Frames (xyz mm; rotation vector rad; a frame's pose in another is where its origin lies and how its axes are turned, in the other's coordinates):
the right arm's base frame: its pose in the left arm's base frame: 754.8 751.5 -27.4 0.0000 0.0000 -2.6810
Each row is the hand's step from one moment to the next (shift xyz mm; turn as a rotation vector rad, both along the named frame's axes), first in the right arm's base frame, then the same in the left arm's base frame.
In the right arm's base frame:
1: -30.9 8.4 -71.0 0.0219 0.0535 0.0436
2: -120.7 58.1 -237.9 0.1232 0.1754 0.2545
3: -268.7 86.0 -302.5 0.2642 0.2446 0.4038
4: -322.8 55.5 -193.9 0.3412 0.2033 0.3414
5: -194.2 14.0 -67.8 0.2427 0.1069 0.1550
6: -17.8 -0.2 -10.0 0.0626 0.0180 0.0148
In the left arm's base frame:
1: 31.4 6.2 -71.0 0.0042 -0.0577 0.0436
2: 133.9 1.6 -237.9 -0.0324 -0.2119 0.2545
3: 278.9 42.4 -302.5 -0.1279 -0.3365 0.4038
4: 313.8 93.8 -193.9 -0.2153 -0.3338 0.3414
5: 180.2 73.8 -67.8 -0.1699 -0.2036 0.1550
6: 15.9 8.1 -10.0 -0.0481 -0.0439 0.0148

